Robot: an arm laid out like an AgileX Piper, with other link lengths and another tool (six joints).
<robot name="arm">
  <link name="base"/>
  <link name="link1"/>
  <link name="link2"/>
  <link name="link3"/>
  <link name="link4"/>
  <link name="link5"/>
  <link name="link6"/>
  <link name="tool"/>
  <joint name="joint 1" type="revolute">
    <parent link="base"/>
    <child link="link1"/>
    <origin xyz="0 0 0.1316"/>
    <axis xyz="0 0 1"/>
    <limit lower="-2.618" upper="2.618"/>
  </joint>
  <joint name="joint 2" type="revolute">
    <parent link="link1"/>
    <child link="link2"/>
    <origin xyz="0 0 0" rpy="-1.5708 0 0"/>
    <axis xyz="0 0 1"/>
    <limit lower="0" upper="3.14"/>
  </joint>
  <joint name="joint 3" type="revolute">
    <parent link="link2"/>
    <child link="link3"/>
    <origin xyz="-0.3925 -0.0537 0"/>
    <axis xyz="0 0 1"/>
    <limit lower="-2.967" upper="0"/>
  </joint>
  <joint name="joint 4" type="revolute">
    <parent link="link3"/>
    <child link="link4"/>
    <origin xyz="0.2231 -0.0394 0" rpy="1.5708 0 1.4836"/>
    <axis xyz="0 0 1"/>
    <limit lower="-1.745" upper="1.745"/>
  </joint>
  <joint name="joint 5" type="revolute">
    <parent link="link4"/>
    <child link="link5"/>
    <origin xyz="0 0 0" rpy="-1.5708 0 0"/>
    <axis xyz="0 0 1"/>
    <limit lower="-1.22" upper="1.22"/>
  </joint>
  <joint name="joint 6" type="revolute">
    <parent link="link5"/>
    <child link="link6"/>
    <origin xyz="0 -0.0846 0" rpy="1.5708 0 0"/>
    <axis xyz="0 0 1"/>
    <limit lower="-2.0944" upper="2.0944"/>
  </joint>
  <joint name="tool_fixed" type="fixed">
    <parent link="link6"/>
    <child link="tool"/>
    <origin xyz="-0.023 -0.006 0.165" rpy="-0.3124 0 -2.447"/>
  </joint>
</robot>
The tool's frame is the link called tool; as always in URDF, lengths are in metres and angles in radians.
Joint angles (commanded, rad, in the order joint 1, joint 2, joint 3, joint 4, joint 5, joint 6), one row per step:
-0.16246 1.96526 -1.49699 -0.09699 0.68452 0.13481
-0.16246 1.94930 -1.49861 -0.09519 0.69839 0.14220
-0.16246 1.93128 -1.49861 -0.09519 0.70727 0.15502
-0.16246 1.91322 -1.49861 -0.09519 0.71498 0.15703
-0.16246 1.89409 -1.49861 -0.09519 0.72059 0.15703
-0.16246 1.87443 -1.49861 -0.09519 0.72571 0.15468
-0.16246 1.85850 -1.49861 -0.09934 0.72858 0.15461
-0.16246 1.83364 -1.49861 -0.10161 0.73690 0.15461
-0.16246 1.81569 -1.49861 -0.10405 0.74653 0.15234
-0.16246 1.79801 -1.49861 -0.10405 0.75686 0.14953
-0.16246 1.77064 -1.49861 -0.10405 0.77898 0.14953
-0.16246 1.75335 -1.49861 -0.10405 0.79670 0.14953
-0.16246 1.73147 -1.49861 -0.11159 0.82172 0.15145
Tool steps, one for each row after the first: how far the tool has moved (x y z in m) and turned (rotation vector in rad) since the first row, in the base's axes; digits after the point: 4 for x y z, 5 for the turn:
-0.0037 0.0004 0.0075 0.00404 -0.00495 -0.00833
-0.0071 0.0005 0.0161 0.00838 -0.01576 -0.02025
-0.0103 0.0008 0.0250 0.00753 -0.02628 -0.02262
-0.0133 0.0012 0.0346 0.00531 -0.03964 -0.02305
-0.0165 0.0017 0.0445 0.00182 -0.05368 -0.02141
-0.0190 0.0014 0.0528 -0.00418 -0.06598 -0.02029
-0.0238 0.0017 0.0649 -0.00909 -0.08201 -0.02038
-0.0282 0.0019 0.0730 -0.01409 -0.08954 -0.01871
-0.0327 0.0025 0.0807 -0.01693 -0.09640 -0.01736
-0.0412 0.0034 0.0915 -0.01831 -0.10162 -0.01959
-0.0474 0.0041 0.0975 -0.01867 -0.10122 -0.02139
-0.0561 0.0037 0.1048 -0.02509 -0.09736 -0.02409

